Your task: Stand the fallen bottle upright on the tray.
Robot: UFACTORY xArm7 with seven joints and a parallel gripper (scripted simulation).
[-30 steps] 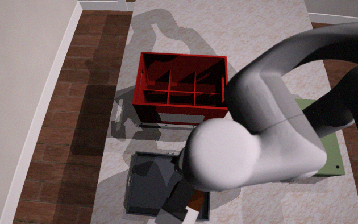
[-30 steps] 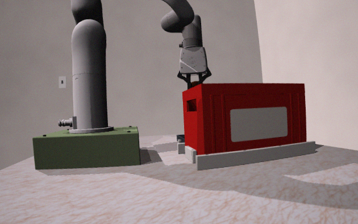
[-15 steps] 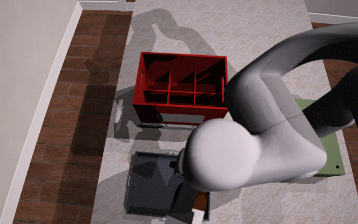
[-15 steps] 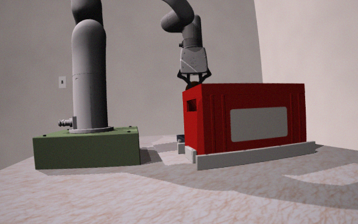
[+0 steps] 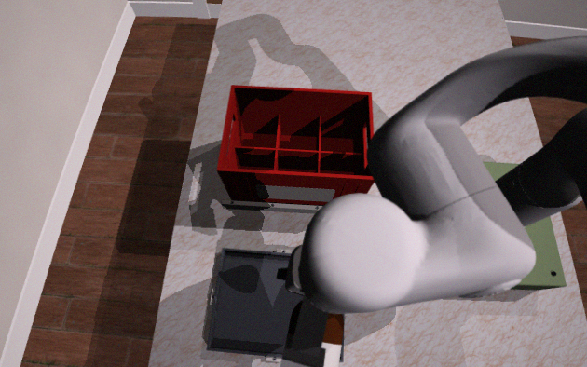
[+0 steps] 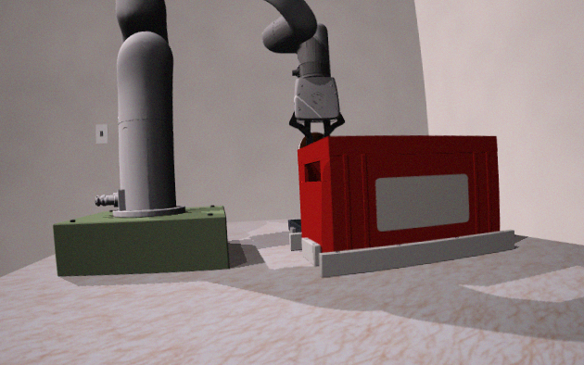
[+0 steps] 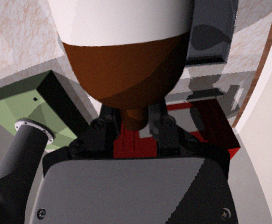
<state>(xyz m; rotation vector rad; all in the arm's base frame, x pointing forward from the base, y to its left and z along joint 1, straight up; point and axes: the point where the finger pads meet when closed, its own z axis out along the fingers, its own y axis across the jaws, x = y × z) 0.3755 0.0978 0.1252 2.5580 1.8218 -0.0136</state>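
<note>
Now: hand 50 mm to the right of the brown bottle and 20 mm short of it. From my hand the other things lie so: red crate: 280 mm to the right, 120 mm below, 10 mm behind; dark grey tray: 190 mm below, 70 mm ahead.
</note>
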